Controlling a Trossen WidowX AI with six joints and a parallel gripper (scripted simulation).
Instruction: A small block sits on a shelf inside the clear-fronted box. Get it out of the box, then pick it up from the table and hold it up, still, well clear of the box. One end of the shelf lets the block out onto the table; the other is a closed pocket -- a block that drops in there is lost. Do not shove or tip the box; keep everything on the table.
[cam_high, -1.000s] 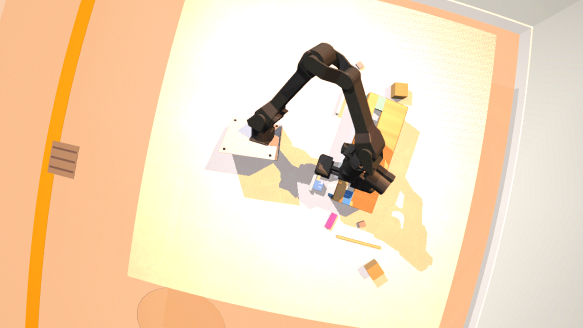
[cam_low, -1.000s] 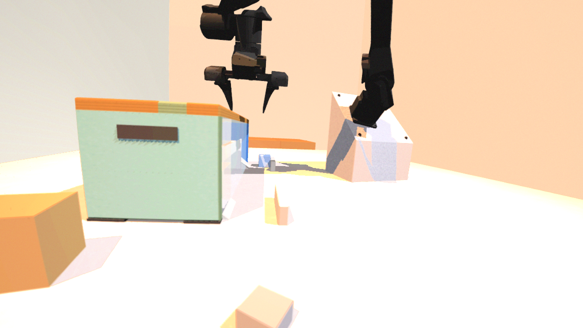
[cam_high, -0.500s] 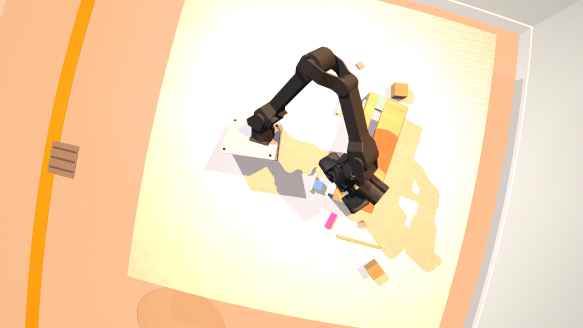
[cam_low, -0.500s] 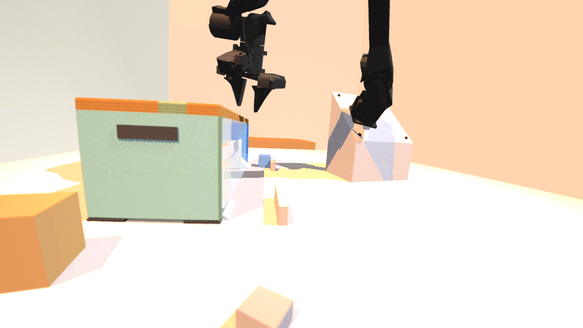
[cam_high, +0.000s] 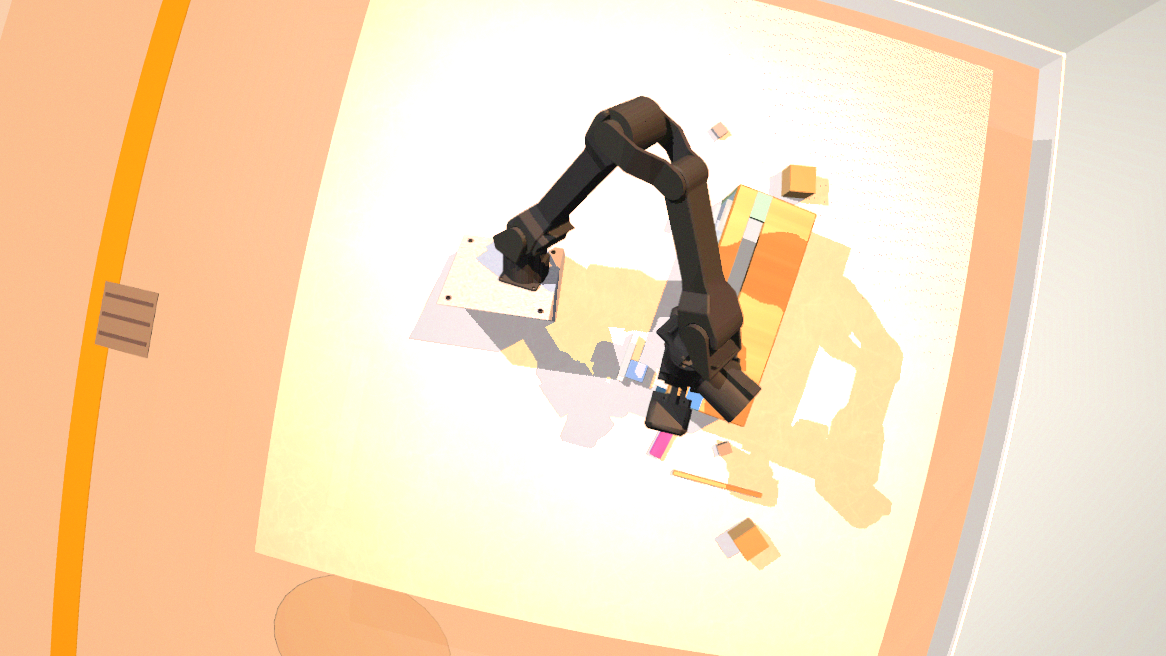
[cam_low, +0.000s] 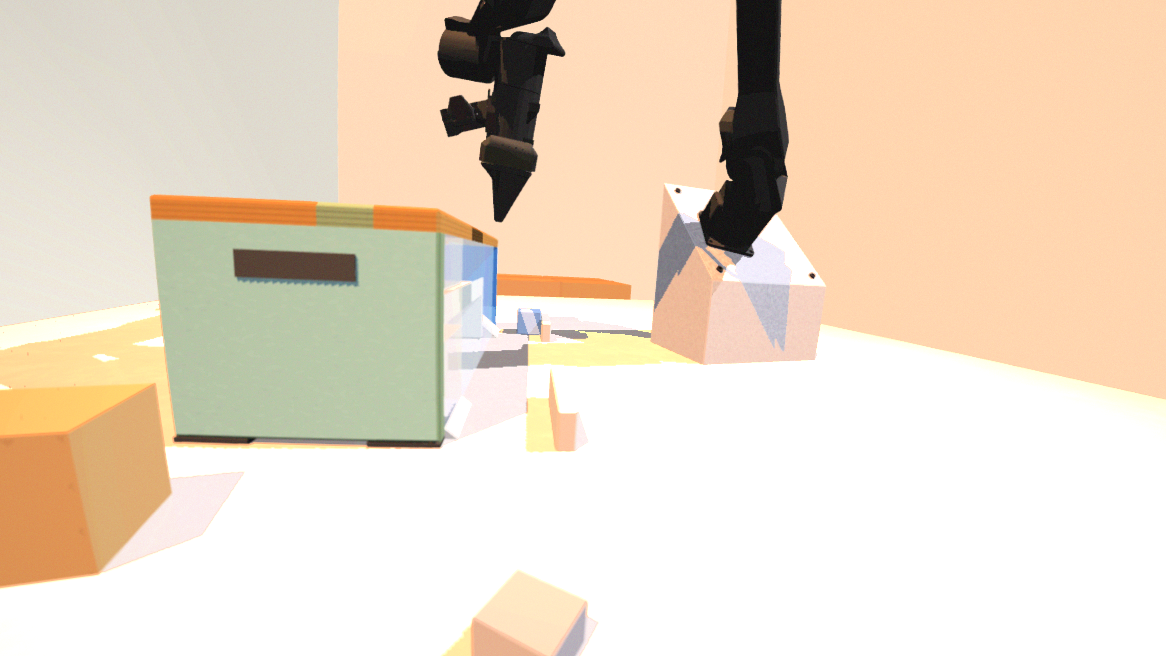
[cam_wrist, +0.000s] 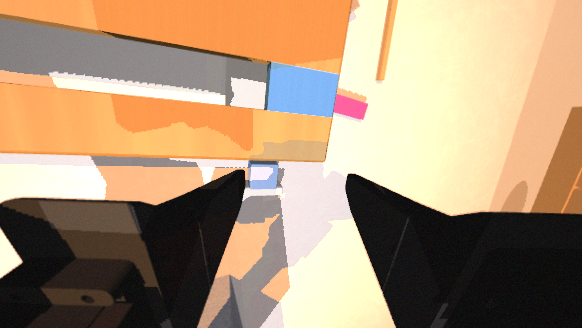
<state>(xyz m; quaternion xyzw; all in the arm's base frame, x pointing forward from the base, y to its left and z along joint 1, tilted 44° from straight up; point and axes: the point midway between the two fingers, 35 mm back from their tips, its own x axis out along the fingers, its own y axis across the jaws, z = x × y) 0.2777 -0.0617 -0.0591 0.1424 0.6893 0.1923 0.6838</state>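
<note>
My gripper tip is 14 cm above the blue block, 5 cm past it and 1 cm to the left of it. Round my gripper tip: thin orange stick: 17 cm to the right, 17 cm ahead, 15 cm below; then pink block: 15 cm below, 12 cm to the right, 4 cm ahead; then box: 16 cm to the left, 9 cm below, 4 cm ahead.
</note>
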